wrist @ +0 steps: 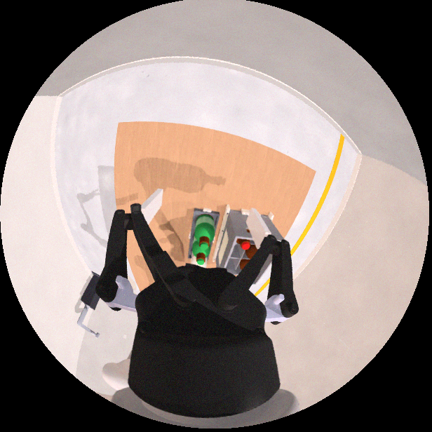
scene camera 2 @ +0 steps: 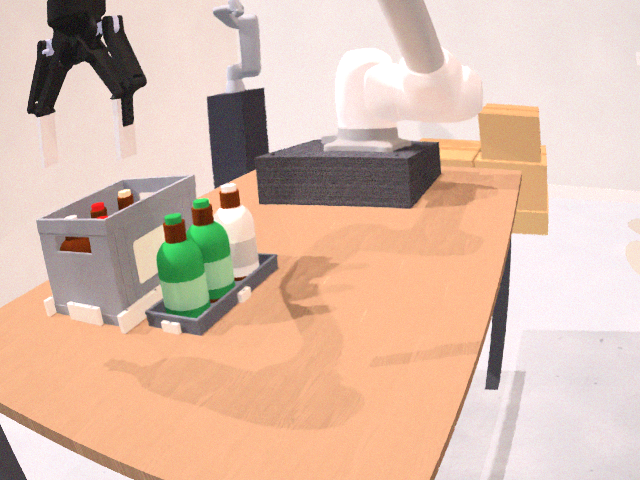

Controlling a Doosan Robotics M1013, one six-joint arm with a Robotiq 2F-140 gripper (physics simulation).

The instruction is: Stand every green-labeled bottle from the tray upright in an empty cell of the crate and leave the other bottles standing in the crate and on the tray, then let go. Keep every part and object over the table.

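Seen in the pictures: gripper, fingertip midpoint: (scene camera 2: 84,161); arm's base, link origin: (scene camera 2: 369,147).
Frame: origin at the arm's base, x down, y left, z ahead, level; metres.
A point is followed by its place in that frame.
Two green bottles with pale green labels and green caps stand upright in the dark tray (scene camera 2: 194,325) {z 0.843, x 0.093, y 0.068 m} (wrist: 215,215): a front one (scene camera 2: 181,279) {z 0.824, x 0.033, y 0.042 m} (wrist: 204,226) and one behind it (scene camera 2: 216,248) {z 0.731, x 0.018, y 0.044 m} (wrist: 196,248). A white bottle (scene camera 2: 238,227) {z 0.645, x 0.013, y 0.028 m} stands at the tray's far end. The grey crate (scene camera 2: 93,281) {z 0.881, x 0.035, y -0.111 m} (wrist: 234,226) stands beside the tray. It holds several brown bottles; a red cap (scene camera 2: 98,207) {z 0.767, x -0.051, y -0.197 m} (wrist: 245,245) and a cream cap (scene camera 2: 124,193) {z 0.680, x -0.052, y -0.210 m} show. Part of its cells shows in the wrist view; the rest is hidden. My gripper (scene camera 2: 87,159) {z 0.998, x -0.180, y 0.064 m} (wrist: 206,205) is open and empty, high above the crate and tray.
White brackets (scene camera 2: 85,313) {z 0.896, x 0.090, y -0.139 m} line the crate's foot, and small white clips (scene camera 2: 171,327) {z 0.855, x 0.098, y 0.030 m} sit against the tray. The arm's dark base block (scene camera 2: 336,178) {z 0.182, x 0.042, y -0.013 m} stands farther back on the wooden table (scene camera 2: 403,289) {z 0.606, x 0.109, y 0.289 m}. Cardboard boxes (scene camera 2: 509,131) and a dark pedestal (scene camera 2: 238,136) stand beyond the table.
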